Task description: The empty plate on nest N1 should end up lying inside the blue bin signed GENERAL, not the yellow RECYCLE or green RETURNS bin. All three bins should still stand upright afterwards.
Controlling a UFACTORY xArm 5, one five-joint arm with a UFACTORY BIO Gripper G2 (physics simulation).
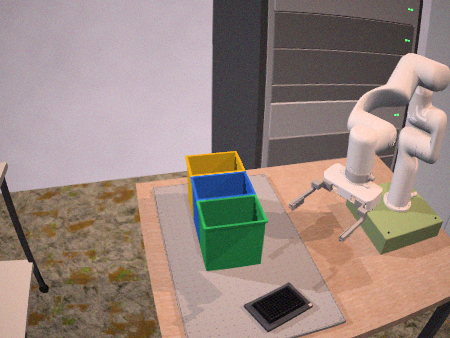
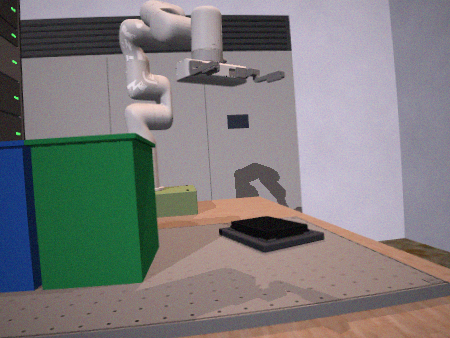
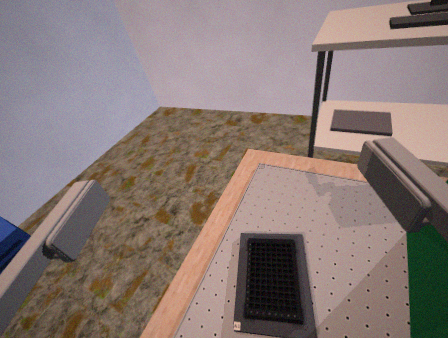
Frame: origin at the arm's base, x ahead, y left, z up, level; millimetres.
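Seen in the pictures: hand, tool point: (image 1: 321, 218) (image 2: 245, 72) (image 3: 220, 201); arm's base, link origin: (image 1: 396, 202).
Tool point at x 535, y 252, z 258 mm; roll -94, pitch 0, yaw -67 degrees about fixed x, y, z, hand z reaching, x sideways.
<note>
Offsets run from my tool point to a thing's top centre. "pt": to the spot under its first point. Level surfaces: height alone.
A black plate with a grid of wells {pt 294 mm down, 69 mm ahead, 6 mm left} (image 1: 280, 303) (image 2: 270, 227) (image 3: 274, 280) lies flat on a dark grey nest {304 mm down, 70 mm ahead, 3 mm left} (image 1: 254, 314) (image 2: 265, 246) (image 3: 308, 300). The blue bin {139 mm down, 128 mm ahead, 387 mm right} (image 1: 220, 185) (image 2: 15, 220) stands upright between the yellow bin {139 mm down, 117 mm ahead, 516 mm right} (image 1: 215, 162) and the green bin {139 mm down, 138 mm ahead, 257 mm right} (image 1: 232, 245) (image 2: 90, 215) (image 3: 427, 280), which are also upright. The signs on the bins do not show. My gripper (image 1: 319, 222) (image 2: 239, 74) (image 3: 237, 202) is wide open and empty. It hangs well above the table, between the robot base and the mat, higher than the bin rims.
The bins and nest stand on a grey perforated mat {319 mm down} (image 1: 300, 280) (image 2: 350, 280) (image 3: 350, 210) on the wooden table {331 mm down} (image 1: 415, 280). The green bin is the one nearest the nest. The arm stands on an olive base block (image 1: 410, 230) (image 2: 177, 202). A desk (image 3: 370, 30) stands beyond the table.
</note>
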